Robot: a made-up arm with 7 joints.
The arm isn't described. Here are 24 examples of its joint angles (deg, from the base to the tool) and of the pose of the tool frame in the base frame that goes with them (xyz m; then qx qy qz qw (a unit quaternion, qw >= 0)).
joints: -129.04 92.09 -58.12 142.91 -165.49 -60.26 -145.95
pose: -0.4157 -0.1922 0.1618 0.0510 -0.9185 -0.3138 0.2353
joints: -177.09 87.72 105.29 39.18 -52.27 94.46 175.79
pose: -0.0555 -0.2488 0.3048 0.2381 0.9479 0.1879 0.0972
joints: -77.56 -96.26 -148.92 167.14 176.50 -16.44 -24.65
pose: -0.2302 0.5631 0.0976 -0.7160 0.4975 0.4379 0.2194
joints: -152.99 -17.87 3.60 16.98 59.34 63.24 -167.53
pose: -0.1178 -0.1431 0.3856 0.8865 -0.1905 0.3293 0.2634
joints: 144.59 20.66 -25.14 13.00 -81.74 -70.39 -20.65
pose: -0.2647 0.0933 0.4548 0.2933 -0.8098 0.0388 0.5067
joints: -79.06 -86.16 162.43 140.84 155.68 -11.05 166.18
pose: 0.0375 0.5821 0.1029 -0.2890 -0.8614 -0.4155 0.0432
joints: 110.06 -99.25 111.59 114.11 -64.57 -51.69 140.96
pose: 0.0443 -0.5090 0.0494 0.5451 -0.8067 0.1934 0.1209
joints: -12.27 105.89 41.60 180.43 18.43 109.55 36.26
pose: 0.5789 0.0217 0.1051 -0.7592 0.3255 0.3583 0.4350
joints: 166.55 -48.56 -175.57 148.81 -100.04 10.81 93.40
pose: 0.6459 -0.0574 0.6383 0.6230 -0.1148 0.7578 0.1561
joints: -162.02 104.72 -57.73 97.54 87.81 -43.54 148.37
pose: -0.4884 0.1943 0.2360 -0.6390 0.1011 0.4565 0.6107
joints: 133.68 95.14 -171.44 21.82 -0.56 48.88 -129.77
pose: 0.0235 0.0213 0.5666 0.5921 0.5771 -0.0511 0.5602
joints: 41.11 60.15 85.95 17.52 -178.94 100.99 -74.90
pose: -0.1387 0.3265 0.3852 -0.5501 0.3368 0.5420 0.5387
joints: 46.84 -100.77 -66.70 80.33 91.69 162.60 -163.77
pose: -0.1904 -0.3666 0.4837 -0.6999 0.2713 0.6428 0.1531
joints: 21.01 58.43 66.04 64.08 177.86 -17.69 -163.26
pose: 0.0538 0.3102 0.3042 -0.8167 -0.3784 0.2128 0.3802
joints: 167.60 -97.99 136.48 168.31 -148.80 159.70 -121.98
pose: 0.4954 -0.1018 0.4008 0.2874 -0.3520 -0.8136 0.3626
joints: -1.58 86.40 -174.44 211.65 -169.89 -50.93 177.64
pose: 0.5803 -0.0502 0.4281 0.1224 0.5507 0.0093 0.8256
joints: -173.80 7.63 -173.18 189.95 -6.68 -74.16 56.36
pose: -0.2333 -0.0278 0.7736 0.6536 -0.2957 -0.5978 0.3578
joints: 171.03 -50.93 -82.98 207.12 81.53 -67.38 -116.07
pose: 0.4453 -0.1393 0.5033 -0.5467 0.6918 -0.4084 0.2361
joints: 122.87 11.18 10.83 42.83 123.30 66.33 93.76
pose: -0.3188 0.2396 0.4075 0.6100 -0.3896 -0.5562 0.4084
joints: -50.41 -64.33 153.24 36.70 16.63 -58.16 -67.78
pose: -0.0985 0.4322 0.2249 0.0072 0.9090 0.3928 0.1389
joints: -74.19 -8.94 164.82 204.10 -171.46 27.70 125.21
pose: -0.0325 -0.0171 1.0424 0.1185 0.3457 -0.8567 0.3642
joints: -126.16 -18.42 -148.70 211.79 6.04 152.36 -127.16
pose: 0.0839 0.1992 0.8257 -0.2676 0.8844 0.3773 0.0619
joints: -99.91 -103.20 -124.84 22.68 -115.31 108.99 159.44
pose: -0.1259 0.0827 0.0555 0.7283 0.6573 0.1905 0.0355
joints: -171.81 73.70 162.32 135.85 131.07 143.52 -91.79
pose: -0.5268 0.0260 0.6049 -0.4101 0.8328 0.3318 0.1681
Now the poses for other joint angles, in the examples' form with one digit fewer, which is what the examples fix.
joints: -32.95 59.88 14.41 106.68 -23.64 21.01 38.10
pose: 0.612 -0.256 0.295 -0.891 0.384 -0.242 0.015
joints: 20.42 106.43 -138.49 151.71 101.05 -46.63 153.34
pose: 0.543 0.230 0.414 -0.373 0.222 -0.325 0.840
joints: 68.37 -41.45 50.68 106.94 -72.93 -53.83 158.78
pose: -0.377 -0.186 0.733 -0.105 -0.658 0.206 0.716
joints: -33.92 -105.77 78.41 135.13 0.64 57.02 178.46
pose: -0.313 0.599 0.253 -0.600 0.149 -0.377 0.690
